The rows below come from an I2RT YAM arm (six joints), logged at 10 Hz.
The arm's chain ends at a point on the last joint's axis. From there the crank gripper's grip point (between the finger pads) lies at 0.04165 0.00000 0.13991 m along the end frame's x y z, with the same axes.
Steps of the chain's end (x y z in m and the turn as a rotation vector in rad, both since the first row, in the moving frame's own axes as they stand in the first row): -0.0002 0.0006 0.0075 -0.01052 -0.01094 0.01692; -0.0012 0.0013 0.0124 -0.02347 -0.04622 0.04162; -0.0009 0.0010 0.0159 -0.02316 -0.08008 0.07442; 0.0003 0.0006 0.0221 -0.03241 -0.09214 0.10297; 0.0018 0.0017 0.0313 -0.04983 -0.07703 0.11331; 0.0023 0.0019 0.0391 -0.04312 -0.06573 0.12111; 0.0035 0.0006 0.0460 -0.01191 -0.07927 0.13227; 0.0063 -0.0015 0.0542 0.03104 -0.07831 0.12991; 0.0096 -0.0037 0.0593 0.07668 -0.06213 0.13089; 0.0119 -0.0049 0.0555 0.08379 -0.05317 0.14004; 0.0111 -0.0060 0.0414 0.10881 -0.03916 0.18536; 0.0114 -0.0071 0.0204 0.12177 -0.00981 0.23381
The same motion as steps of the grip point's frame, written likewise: -0.0018 0.0028 0.0079 -0.01052 -0.01094 0.01692; -0.0078 0.0062 0.0141 -0.02347 -0.04622 0.04162; -0.0124 0.0069 0.0187 -0.02316 -0.08008 0.07442; -0.0132 0.0088 0.0252 -0.03241 -0.09214 0.10297; -0.0097 0.0128 0.0338 -0.04983 -0.07703 0.11331; -0.0076 0.0124 0.0413 -0.04312 -0.06573 0.12111; -0.0082 0.0070 0.0488 -0.01191 -0.07927 0.13227; -0.0048 -0.0012 0.0570 0.03104 -0.07831 0.12991; 0.0012 -0.0096 0.0614 0.07668 -0.06213 0.13089; 0.0049 -0.0114 0.0573 0.08379 -0.05317 0.14004; 0.0063 -0.0140 0.0425 0.10881 -0.03916 0.18536; 0.0109 -0.0145 0.0204 0.12177 -0.00981 0.23381
